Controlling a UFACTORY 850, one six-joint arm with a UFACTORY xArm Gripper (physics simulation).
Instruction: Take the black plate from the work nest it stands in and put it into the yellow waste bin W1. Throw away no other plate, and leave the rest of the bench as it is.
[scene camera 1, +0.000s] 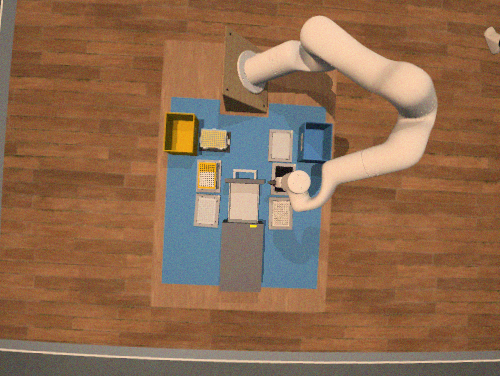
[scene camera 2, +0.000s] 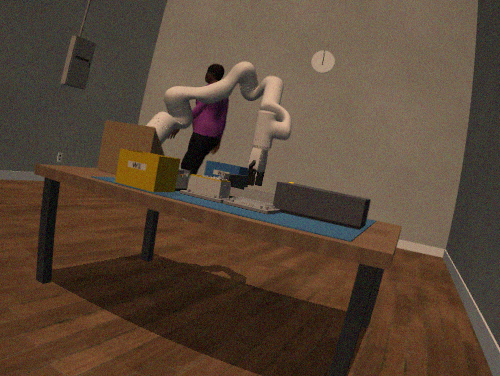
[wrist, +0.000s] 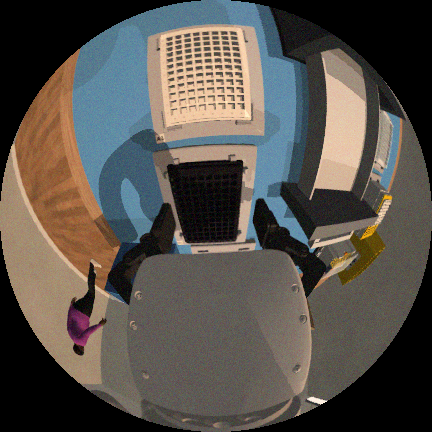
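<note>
The black plate (scene camera 1: 284, 171) (wrist: 206, 210) lies flat in its light grey work nest (scene camera 1: 273, 172) (wrist: 250, 172), between two other nests. In the wrist view its grid of wells faces up. My gripper (scene camera 2: 256, 181) (wrist: 213, 211) is open and empty, pointing down above the black plate, with one finger off each long side. In the first scene view the wrist hides part of the nest and one finger. The yellow waste bin W1 (scene camera 1: 181, 134) (scene camera 2: 142, 170) (wrist: 364, 257) stands across the bench, its top open and its label showing in the second scene view.
A blue bin (scene camera 1: 316, 142) (scene camera 2: 215, 166) stands near. A pale plate (scene camera 1: 281, 212) (wrist: 207, 75) and a pale nest (scene camera 1: 281, 145) flank the black plate. A grey machine (scene camera 1: 241, 257) (scene camera 2: 322, 202) has its drawer out. A yellow-topped stack (scene camera 1: 207, 175) and a plate-topped device (scene camera 1: 214, 139) stand near W1.
</note>
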